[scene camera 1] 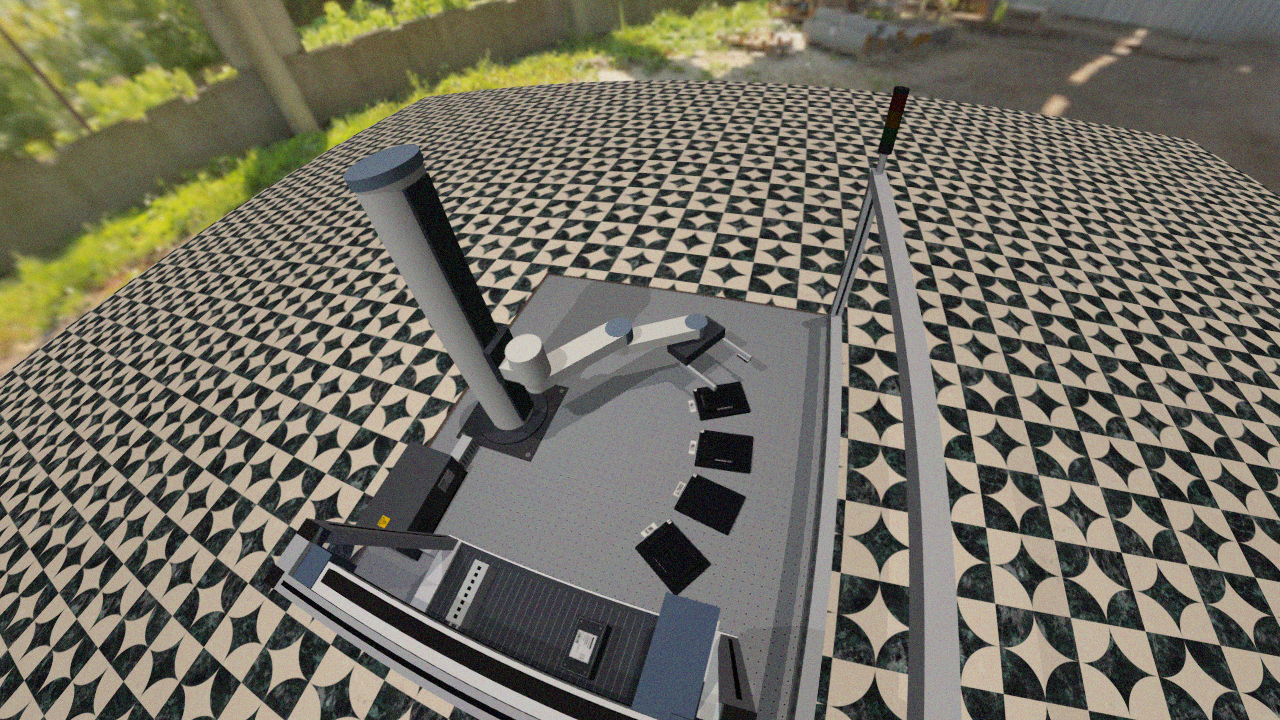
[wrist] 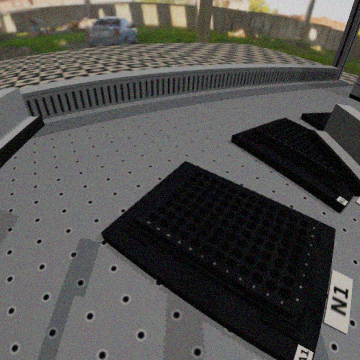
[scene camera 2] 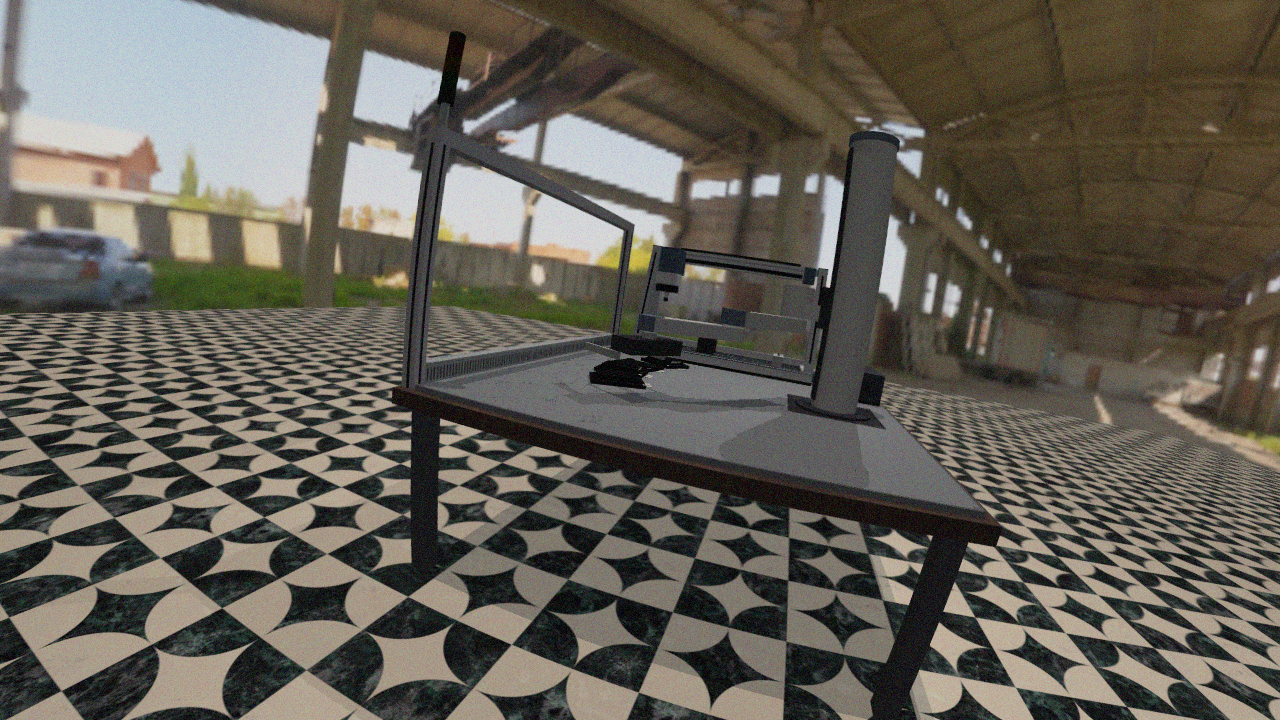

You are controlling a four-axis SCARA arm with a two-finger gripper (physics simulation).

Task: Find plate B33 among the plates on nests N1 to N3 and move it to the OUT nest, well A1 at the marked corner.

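Places are measured from the arm's base along level axes (x back, y left, z down), in metres.
Pixels of known places: gripper, fingertip midpoint: (scene camera 1: 733, 373) (wrist: 177, 107) (scene camera 2: 609, 346); arm's base at its link origin: (scene camera 1: 513, 414) (scene camera 2: 831, 413).
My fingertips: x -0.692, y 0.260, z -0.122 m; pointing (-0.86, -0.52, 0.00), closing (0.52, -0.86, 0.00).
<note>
For each thing: its top centre in the pictures, then the offset to it from my fingertips. "spot": a spot on its surface instead.
- nest N1 at a spot on its surface: (wrist: 235, 235) spot: dx +0.036, dy -0.031, dz +0.084 m
- white N1 tag at a spot on its surface: (wrist: 340, 301) spot: dx +0.114, dy -0.077, dz +0.107 m
- plate's own label at a spot on its surface: (wrist: 303, 353) spot: dx +0.116, dy -0.021, dz +0.097 m
- second black plate at its top centre: (wrist: 308, 141) (scene camera 1: 725, 447) (scene camera 2: 622, 364) dx -0.022, dy -0.216, dz +0.083 m
- slotted rail at a spot on its surface: (wrist: 175, 85) spot: dx -0.312, dy -0.178, dz +0.092 m
- gantry machine at a spot on its surface: (scene camera 1: 675, 653) spot: dx -0.042, dy -0.800, dz -0.379 m
- dark control box at a spot on its surface: (scene camera 1: 411, 488) spot: dx +0.791, dy -0.644, dz -0.006 m
My gripper (scene camera 1: 729, 372) (wrist: 177, 107) is open and empty, its fingers wide apart above the table. One finger is over the edge of the black plate on nest N1 (scene camera 1: 726, 401) (wrist: 235, 235). In the wrist view this plate lies low between the fingers, beside the white N1 tag (wrist: 340, 301). The plate's own label (wrist: 303, 353) is cut off by the frame's bottom edge; its full code cannot be read. A second black plate (scene camera 1: 724, 450) (wrist: 295, 152) lies behind, partly under the right finger; its small label (wrist: 342, 201) is unreadable. Two further black nests (scene camera 1: 709, 502) (scene camera 1: 672, 555) follow in the arc.
A tall arm column (scene camera 1: 438, 304) (scene camera 2: 861, 277) stands on the table. A slotted rail (wrist: 175, 85) runs along the table edge, below a tall frame (scene camera 1: 913, 385). A gantry machine (scene camera 1: 675, 653) with a dark bed and a dark control box (scene camera 1: 411, 488) stand at the near side.
</note>
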